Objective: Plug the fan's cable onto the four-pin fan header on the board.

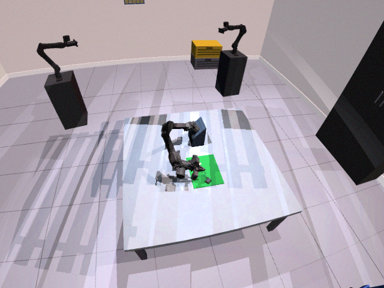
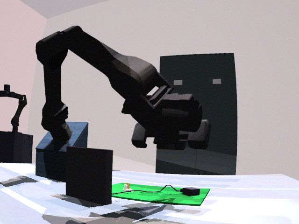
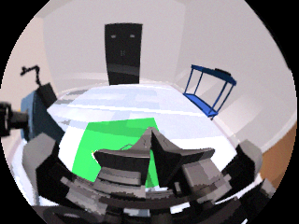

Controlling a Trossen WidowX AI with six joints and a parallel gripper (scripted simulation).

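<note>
Now: gripper tip 120 mm above the black plug, 30 mm short of it and 20 mm to the right of it. Round my gripper tip: black fan block: 190 mm behind, 130 mm to the right, 70 mm below; then green board: 140 mm below, 80 mm behind, 40 mm to the left.
</note>
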